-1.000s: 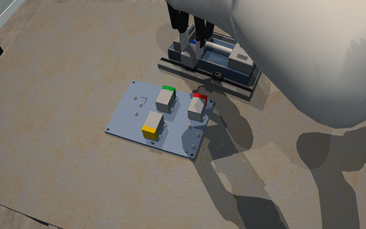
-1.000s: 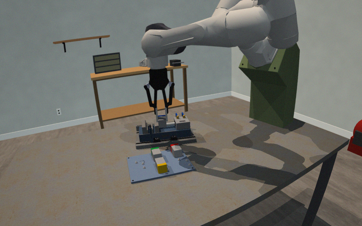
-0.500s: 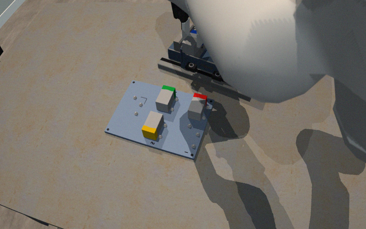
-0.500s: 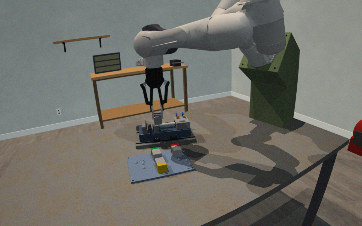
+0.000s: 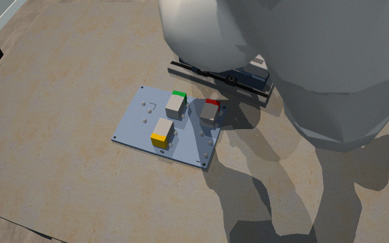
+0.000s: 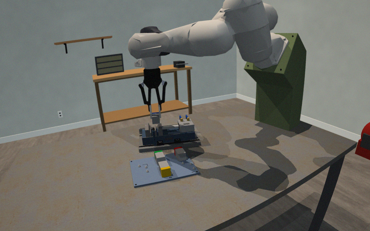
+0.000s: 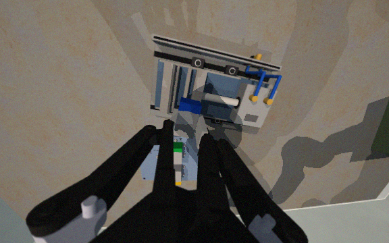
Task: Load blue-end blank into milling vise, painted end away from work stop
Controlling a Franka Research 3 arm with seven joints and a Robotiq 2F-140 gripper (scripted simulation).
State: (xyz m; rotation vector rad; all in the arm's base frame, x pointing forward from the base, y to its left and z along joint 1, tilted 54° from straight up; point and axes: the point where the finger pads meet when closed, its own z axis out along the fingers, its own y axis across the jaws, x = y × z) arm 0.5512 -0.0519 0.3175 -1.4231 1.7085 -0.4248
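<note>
The work stop lies 90 mm below my hand, 20 mm ahead of it and 10 mm to the left of it. Also, from my hand: fixed jaw (100 mm below, 50 mm ahead, 30 mm to the right); blue-ended blank (40 mm below); grey rod (100 mm below, 70 mm behind, 40 mm to the right).
</note>
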